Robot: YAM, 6 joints.
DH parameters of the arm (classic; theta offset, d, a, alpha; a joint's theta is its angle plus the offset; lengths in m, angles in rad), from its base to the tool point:
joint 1: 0 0.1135 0.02 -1.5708
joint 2: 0 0 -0.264 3.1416
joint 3: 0.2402 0 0.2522 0
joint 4: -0.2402 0 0.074 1.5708
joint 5: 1.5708 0 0 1.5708
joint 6: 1.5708 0.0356 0 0
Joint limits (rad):
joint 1: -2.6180..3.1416
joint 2: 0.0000..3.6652
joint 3: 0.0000..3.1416
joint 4: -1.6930..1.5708
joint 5: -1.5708..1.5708
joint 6: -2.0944..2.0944
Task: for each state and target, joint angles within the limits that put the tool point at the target. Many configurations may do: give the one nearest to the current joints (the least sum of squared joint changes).
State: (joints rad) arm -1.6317 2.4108 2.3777 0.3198 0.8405 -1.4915
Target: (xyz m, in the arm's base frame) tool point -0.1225 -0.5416 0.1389
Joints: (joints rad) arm -1.7425 2.5060 1.8964 0.1760 0.9118 -1.4915
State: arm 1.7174 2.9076 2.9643 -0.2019 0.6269 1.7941
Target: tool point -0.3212 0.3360 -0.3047
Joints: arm 2.3575 3.6652 2.5592 0.0451 0.3160 1.7941
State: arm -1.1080 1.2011 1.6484 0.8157 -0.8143 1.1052
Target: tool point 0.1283 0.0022 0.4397
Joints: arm -0.2294 0.7382 0.8249 0.7506 -1.0749 1.1052
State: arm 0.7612 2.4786 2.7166 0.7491 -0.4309 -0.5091
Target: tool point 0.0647 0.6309 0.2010
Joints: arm 1.4505 2.9290 2.7020 0.4946 -0.3280 -0.5091
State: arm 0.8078 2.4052 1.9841 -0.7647 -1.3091 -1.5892
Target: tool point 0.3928 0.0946 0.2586
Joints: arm 0.1509 1.9955 1.6937 -0.9996 -1.3179 -1.5892
